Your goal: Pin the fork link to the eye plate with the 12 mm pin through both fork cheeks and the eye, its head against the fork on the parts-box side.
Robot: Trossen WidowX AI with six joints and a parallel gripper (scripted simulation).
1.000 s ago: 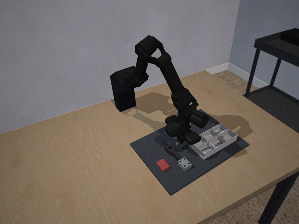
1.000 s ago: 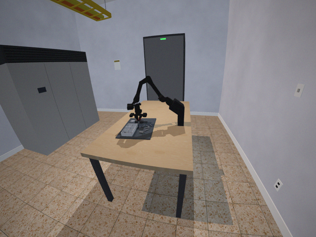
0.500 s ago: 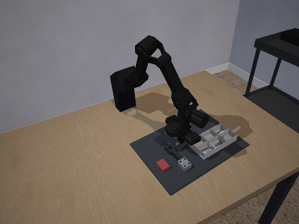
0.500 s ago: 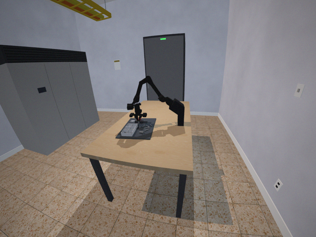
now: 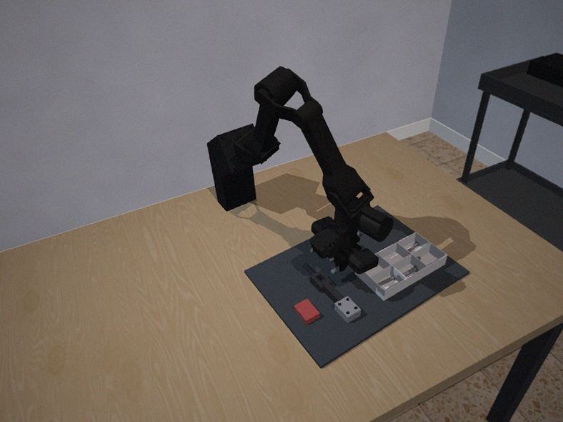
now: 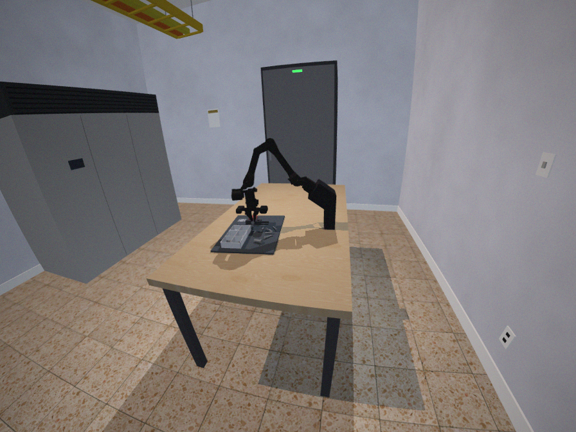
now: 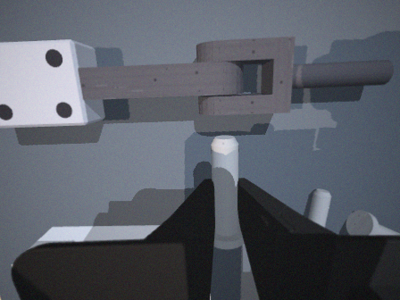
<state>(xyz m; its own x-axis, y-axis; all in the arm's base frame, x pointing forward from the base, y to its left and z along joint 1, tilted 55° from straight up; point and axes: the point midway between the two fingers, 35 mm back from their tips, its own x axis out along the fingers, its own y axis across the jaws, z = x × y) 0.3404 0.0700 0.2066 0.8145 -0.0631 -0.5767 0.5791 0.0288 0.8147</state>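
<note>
My hand is 30 mm above the grey pin. The rest, counted from my hand: eye plate (60 mm below, 50 mm to the right, 20 mm ahead); then light grey headed pin (60 mm below, 60 mm behind, 30 mm to the left); then mat (80 mm below, 50 mm to the left).
</note>
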